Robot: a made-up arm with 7 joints. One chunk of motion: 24 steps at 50 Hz.
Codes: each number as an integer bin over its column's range. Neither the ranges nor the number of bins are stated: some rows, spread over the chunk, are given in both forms.
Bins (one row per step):
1: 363 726 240 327 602 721 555
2: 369 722 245 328 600 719 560
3: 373 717 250 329 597 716 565
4: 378 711 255 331 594 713 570
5: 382 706 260 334 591 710 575
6: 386 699 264 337 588 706 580
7: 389 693 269 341 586 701 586
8: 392 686 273 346 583 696 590
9: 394 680 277 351 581 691 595
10: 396 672 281 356 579 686 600
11: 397 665 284 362 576 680 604
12: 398 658 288 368 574 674 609
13: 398 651 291 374 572 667 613
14: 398 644 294 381 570 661 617
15: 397 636 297 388 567 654 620
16: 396 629 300 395 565 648 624
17: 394 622 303 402 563 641 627
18: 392 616 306 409 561 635 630
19: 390 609 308 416 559 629 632
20: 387 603 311 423 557 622 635
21: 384 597 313 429 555 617 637
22: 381 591 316 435 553 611 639
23: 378 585 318 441 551 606 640
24: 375 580 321 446 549 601 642
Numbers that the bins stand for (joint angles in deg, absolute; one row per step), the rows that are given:
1: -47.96 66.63 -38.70 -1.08 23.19 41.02 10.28
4: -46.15 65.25 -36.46 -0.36 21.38 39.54 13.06
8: -44.46 62.96 -33.78 2.34 18.89 36.39 16.76
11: -43.86 61.03 -32.14 5.22 17.31 33.43 19.35
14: -43.74 59.10 -30.65 8.65 15.95 29.91 21.76
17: -44.22 57.08 -29.30 12.43 14.37 26.20 23.61
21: -45.43 54.79 -27.81 17.30 12.56 21.76 25.46
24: -46.51 53.23 -26.62 20.36 11.20 18.80 26.39
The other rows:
2: -47.23 66.26 -37.95 -0.90 22.74 40.65 11.20
3: -46.75 65.80 -37.21 -0.72 22.06 40.09 12.13
5: -45.67 64.79 -35.72 0.18 20.70 38.98 13.98
6: -45.19 64.15 -35.12 0.72 20.02 38.24 14.91
7: -44.82 63.60 -34.37 1.44 19.57 37.31 16.02
9: -44.22 62.40 -33.18 3.24 18.44 35.46 17.69
10: -43.98 61.67 -32.58 4.14 17.98 34.54 18.61
12: -43.74 60.39 -31.54 6.30 16.85 32.31 20.28
13: -43.74 59.74 -31.09 7.38 16.40 31.02 21.02
15: -43.86 58.37 -30.20 9.91 15.27 28.61 22.31
16: -43.98 57.72 -29.75 11.17 14.82 27.50 23.06
18: -44.46 56.53 -28.86 13.69 13.91 25.09 24.17
19: -44.70 55.89 -28.56 14.95 13.46 23.98 24.54
20: -45.07 55.34 -28.11 16.21 13.01 22.69 25.09
22: -45.79 54.24 -27.37 18.38 12.10 20.65 25.83
23: -46.15 53.69 -27.07 19.46 11.65 19.72 26.02

